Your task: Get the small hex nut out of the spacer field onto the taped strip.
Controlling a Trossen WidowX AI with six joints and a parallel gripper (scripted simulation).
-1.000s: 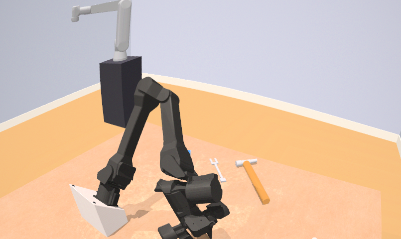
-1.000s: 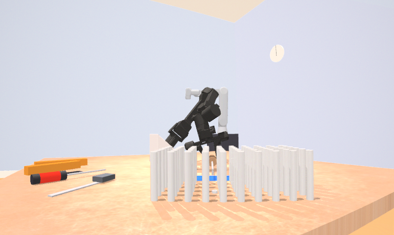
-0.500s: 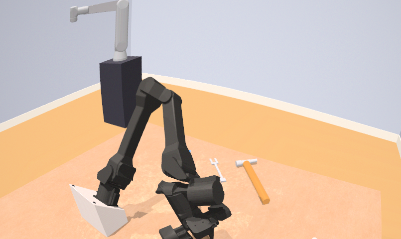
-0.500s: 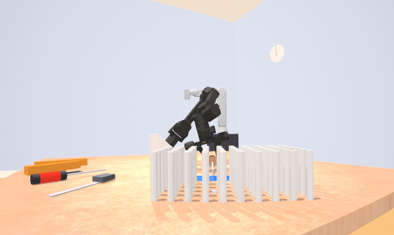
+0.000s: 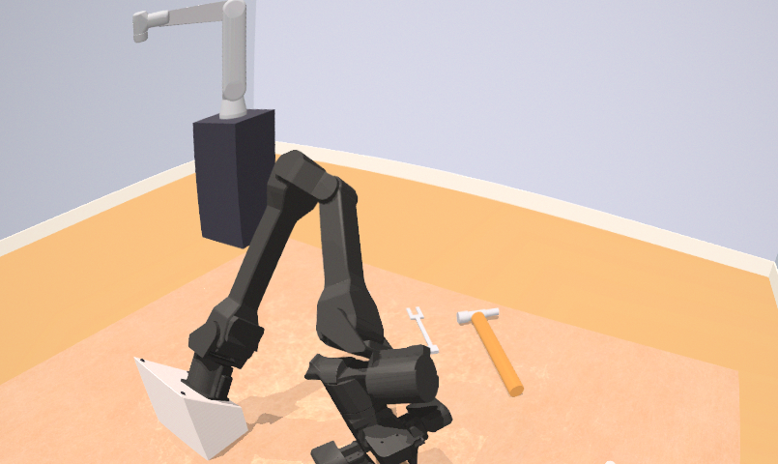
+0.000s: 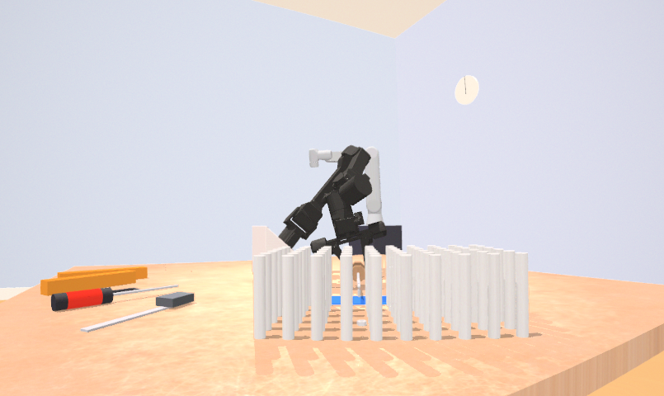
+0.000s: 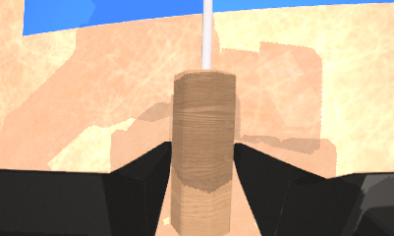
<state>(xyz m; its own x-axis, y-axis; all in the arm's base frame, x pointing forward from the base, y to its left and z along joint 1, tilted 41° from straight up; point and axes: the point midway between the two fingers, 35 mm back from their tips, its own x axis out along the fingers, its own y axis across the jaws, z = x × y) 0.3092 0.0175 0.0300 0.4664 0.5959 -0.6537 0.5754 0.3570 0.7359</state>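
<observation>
Now: the blue taped strip 14 cm ahead of my gripper tip, 6 cm to the right of it and 4 cm below it. Also, from my gripper tip: wooden-handled tool: 8 cm ahead, 7 cm to the right; pale hex nut: 25 cm ahead, 20 cm to the right, 3 cm below; forked tool: 42 cm to the left, 14 cm behind, 3 cm below.
</observation>
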